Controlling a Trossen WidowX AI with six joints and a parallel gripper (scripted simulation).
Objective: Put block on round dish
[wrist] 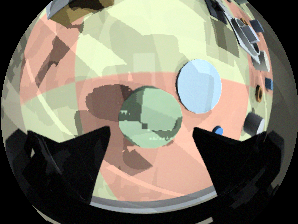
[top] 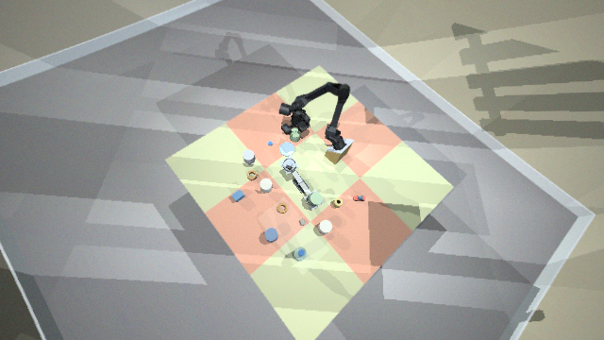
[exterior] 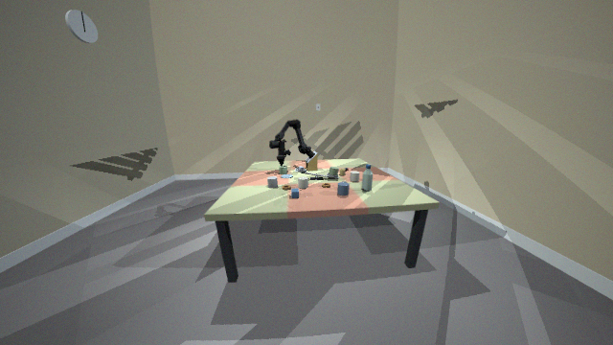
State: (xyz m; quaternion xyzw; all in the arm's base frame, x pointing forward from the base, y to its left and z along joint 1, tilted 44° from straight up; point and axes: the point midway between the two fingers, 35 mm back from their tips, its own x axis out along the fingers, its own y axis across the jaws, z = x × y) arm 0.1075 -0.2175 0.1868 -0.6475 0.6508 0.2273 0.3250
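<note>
The grey block lies 190 mm ahead of my gripper tip, 150 mm to the left of it and 10 mm above it. Round my gripper tip: blue cube: 530 mm ahead, 80 mm to the left, 60 mm below; then grey cylinder: 330 mm ahead, 50 mm to the right, 40 mm below; then pale blue round dish: 100 mm ahead, 70 mm below, 40 mm to the left.
</note>
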